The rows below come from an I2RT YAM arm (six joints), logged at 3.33 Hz.
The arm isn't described. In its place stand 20 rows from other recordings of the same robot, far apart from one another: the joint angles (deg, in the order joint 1, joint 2, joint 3, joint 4, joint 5, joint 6), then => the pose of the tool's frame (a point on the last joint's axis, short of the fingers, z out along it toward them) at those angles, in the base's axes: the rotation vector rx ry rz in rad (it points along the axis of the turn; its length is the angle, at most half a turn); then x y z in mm.
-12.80, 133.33, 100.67, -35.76, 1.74, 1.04 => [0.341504 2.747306 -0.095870 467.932 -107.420 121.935]
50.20, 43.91, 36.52, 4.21, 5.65, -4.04 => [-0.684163 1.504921 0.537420 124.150 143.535 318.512]
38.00, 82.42, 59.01, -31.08, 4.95, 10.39 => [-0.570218 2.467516 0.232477 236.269 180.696 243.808]
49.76, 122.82, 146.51, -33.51, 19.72, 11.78 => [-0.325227 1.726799 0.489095 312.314 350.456 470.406]
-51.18, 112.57, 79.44, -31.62, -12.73, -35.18 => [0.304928 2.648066 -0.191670 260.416 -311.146 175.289]
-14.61, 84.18, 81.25, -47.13, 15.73, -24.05 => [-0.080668 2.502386 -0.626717 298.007 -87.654 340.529]
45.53, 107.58, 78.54, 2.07, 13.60, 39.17 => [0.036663 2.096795 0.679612 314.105 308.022 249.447]
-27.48, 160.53, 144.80, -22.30, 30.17, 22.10 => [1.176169 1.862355 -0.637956 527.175 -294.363 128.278]
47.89, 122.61, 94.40, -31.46, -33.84, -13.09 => [-1.530405 2.169211 0.982464 292.967 353.685 183.551]
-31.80, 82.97, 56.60, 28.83, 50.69, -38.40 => [0.701551 1.651959 -1.589148 266.212 -197.468 324.597]
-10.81, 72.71, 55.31, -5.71, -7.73, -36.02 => [-0.520944 1.922690 -0.398964 289.459 -50.395 306.671]
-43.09, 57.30, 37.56, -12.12, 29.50, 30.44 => [1.500961 1.496170 -0.677146 146.795 -161.325 253.970]
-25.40, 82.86, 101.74, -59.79, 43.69, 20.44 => [1.208568 1.840258 -0.910149 237.840 -140.157 446.187]
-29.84, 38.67, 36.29, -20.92, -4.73, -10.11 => [0.288250 1.973943 -0.370924 141.730 -77.917 284.928]
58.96, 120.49, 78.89, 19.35, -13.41, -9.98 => [-1.278767 1.580125 0.780743 239.161 413.414 182.069]
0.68, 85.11, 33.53, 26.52, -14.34, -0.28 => [-0.176526 1.994953 0.255570 294.904 12.318 175.922]
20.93, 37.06, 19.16, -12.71, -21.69, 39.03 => [0.109726 2.231394 1.001407 138.266 66.969 199.871]
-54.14, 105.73, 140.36, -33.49, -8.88, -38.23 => [0.099798 1.666947 -1.135874 220.160 -295.205 558.383]
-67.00, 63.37, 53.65, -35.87, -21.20, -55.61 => [0.055325 2.389122 -0.639087 101.051 -205.113 290.699]
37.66, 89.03, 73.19, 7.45, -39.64, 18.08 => [-0.849424 1.661782 1.286954 277.397 242.777 353.515]
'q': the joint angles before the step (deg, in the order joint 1, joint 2, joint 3, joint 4, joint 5, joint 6). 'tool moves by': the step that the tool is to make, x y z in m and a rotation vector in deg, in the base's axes. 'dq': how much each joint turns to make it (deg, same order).
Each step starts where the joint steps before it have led.
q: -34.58, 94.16, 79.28, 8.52, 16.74, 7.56
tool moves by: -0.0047, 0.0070, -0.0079, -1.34, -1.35, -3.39
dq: 0.82, -1.51, -4.21, 4.55, 4.22, 0.05
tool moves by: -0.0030, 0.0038, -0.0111, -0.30, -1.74, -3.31
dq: 0.54, -0.59, -3.67, 4.29, 3.80, 1.05
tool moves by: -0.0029, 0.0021, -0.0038, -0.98, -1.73, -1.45
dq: 0.16, -0.51, -2.20, 3.59, 1.60, 0.21
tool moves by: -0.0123, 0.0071, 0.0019, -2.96, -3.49, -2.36
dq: 0.09, -2.64, -4.28, 6.50, 2.44, -0.70
